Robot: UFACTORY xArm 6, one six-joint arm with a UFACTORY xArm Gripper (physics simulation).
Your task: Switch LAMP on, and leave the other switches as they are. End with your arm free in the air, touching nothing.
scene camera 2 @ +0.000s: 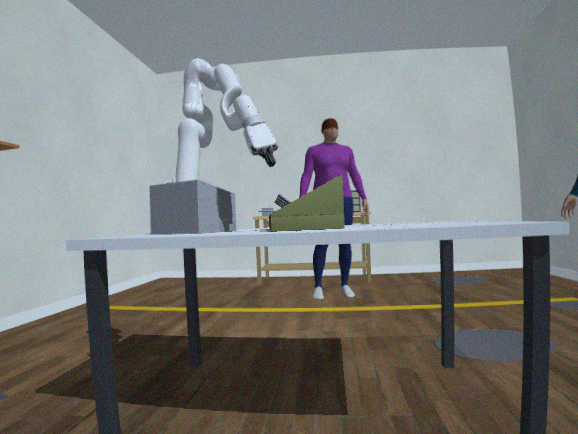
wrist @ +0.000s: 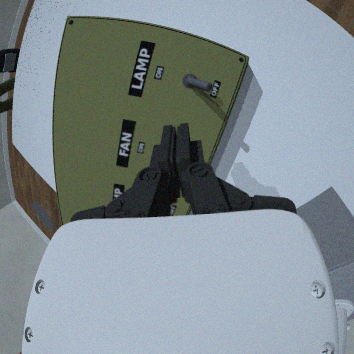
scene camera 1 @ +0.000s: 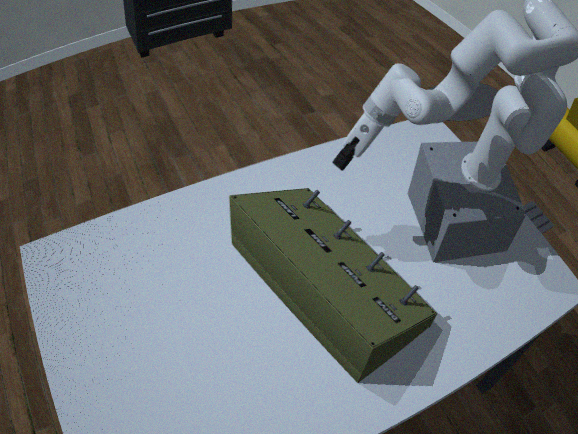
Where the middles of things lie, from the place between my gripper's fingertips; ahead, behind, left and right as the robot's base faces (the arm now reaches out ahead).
Labels:
Now: hand 160 mm above the olive sloped switch box (scene camera 1: 357,312), 150 mm to the right of it and 110 mm short of it.

